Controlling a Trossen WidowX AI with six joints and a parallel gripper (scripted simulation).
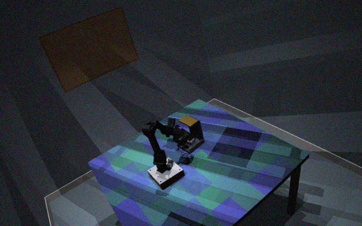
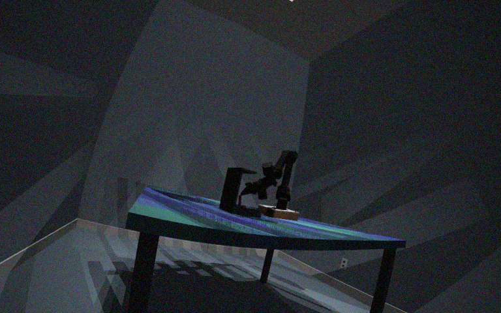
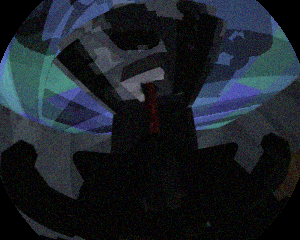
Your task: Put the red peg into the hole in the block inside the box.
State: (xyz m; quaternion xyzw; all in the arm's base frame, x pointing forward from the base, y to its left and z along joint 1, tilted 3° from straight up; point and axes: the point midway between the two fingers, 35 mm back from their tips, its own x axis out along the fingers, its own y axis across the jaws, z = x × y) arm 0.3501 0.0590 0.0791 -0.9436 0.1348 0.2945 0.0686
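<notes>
The red peg lies 4 cm below my gripper tip. Round my gripper tip: orange roof (13 cm above, 1 cm to the right, 1 cm ahead).
</notes>
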